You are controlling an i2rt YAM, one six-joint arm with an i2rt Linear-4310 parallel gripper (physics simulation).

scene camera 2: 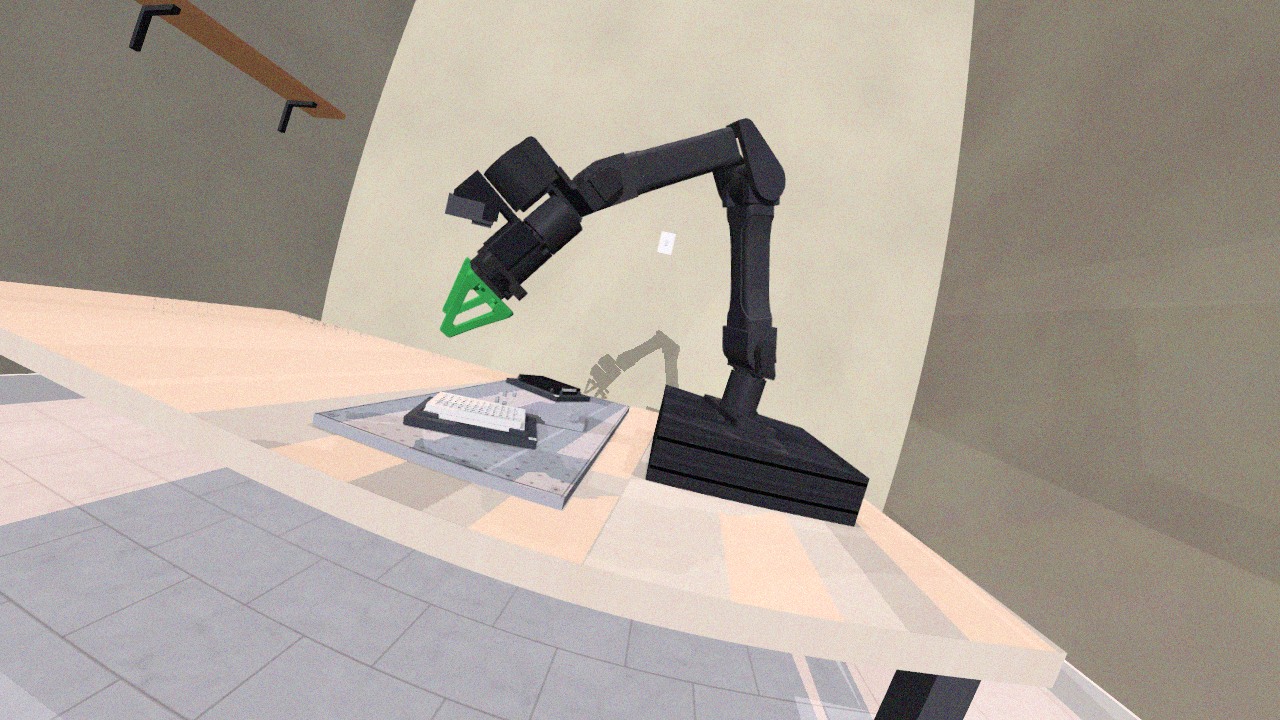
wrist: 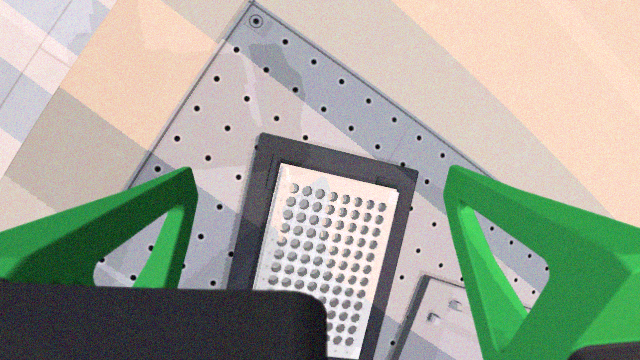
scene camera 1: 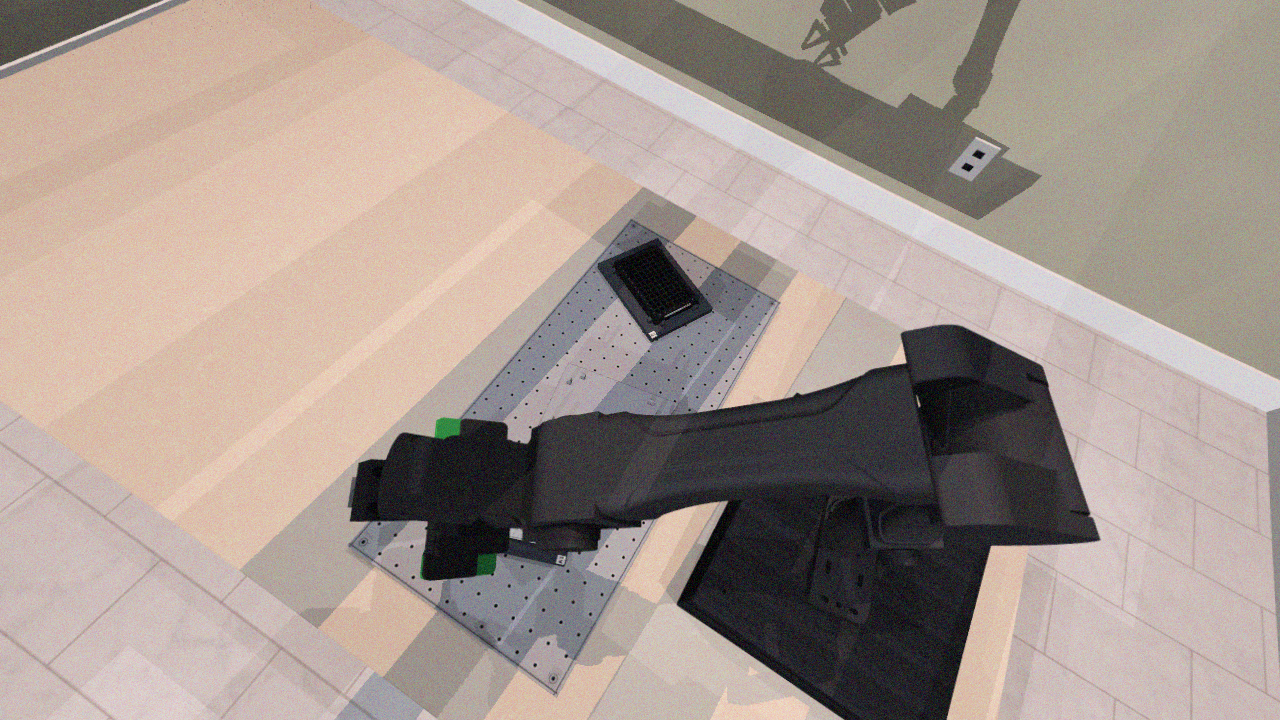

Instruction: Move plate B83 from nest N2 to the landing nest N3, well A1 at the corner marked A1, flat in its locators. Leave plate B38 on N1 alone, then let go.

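Observation:
A white well plate lies in a dark nest; the arm hides most of it in scene camera 1. A black well plate lies in another dark nest at the board's far end. Between them is a pale, low nest with small locators and no plate on it. I cannot read the nest or plate labels. My gripper is open and empty, tilted, high above the board. In the wrist view its green fingers stand either side of the white plate.
The perforated board carries all three nests on the wooden table. The arm's black base stands beside the board. A wall shelf is high at upper left in scene camera 2.

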